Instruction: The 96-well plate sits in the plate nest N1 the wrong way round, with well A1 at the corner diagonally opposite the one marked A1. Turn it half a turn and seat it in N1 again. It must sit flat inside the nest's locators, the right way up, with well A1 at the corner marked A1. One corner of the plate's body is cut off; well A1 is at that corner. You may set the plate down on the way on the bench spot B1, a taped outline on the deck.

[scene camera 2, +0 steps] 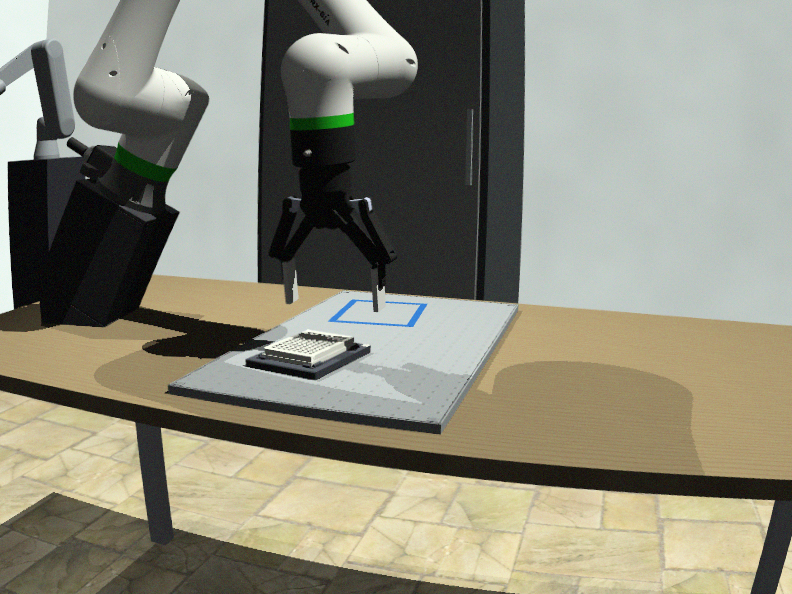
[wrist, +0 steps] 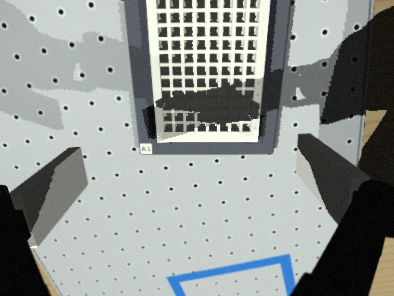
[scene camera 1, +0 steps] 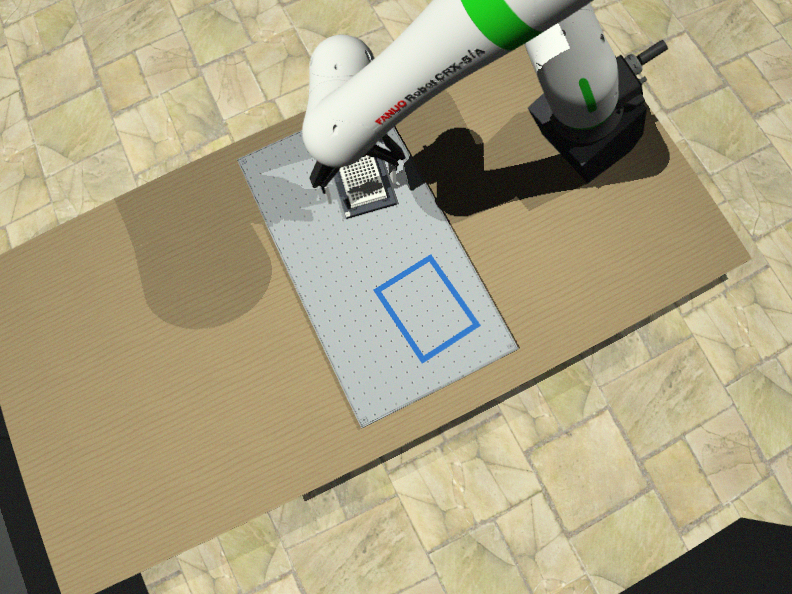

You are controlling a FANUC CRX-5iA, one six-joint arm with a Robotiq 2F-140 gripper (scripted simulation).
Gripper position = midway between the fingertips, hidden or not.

I see my gripper (scene camera 2: 334, 305), a white 96-well plate (scene camera 2: 310, 347) and a dark plate nest N1 (scene camera 2: 344, 358).
My gripper also shows in the wrist view (wrist: 189, 160) and in scene camera 1 (scene camera 1: 360, 188). The dark plate nest N1 shows as well in scene camera 1 (scene camera 1: 374, 206).
